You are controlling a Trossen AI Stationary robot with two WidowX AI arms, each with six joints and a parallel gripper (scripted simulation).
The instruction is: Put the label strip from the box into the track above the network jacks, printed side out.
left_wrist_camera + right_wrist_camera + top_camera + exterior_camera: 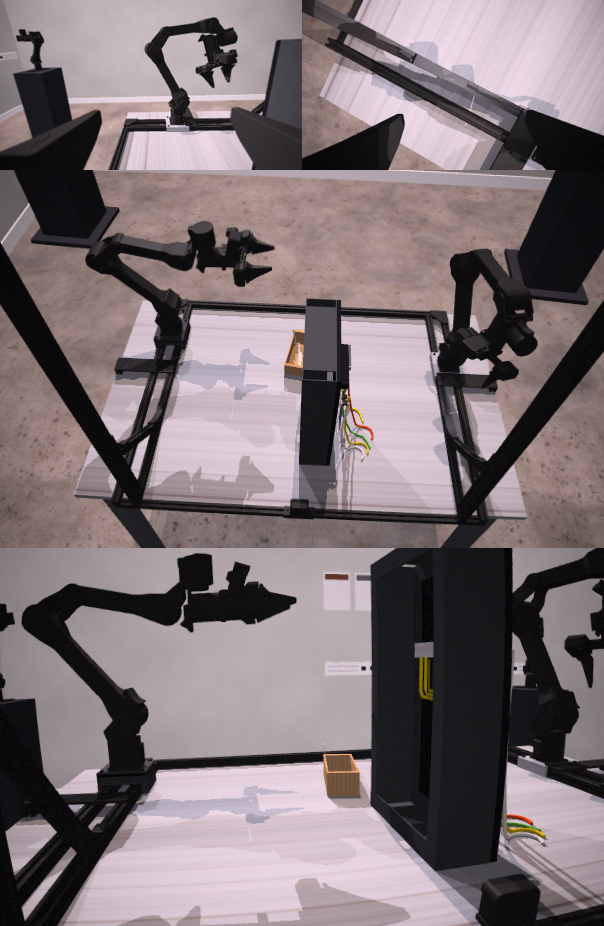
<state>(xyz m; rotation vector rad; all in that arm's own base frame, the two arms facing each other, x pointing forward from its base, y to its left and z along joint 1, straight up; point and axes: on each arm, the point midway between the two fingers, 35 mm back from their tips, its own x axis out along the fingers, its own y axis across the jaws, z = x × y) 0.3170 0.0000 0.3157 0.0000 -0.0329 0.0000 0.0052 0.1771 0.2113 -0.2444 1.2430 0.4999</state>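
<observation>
My left hand is 10 mm short of the pale blue label strip, 100 mm to the left of it and 320 mm above it. The rest, counted from my left hand: black frame rail (310 mm behind, 200 mm to the right, 40 mm above); then box (50 mm behind, 120 mm to the right, 350 mm below).
</observation>
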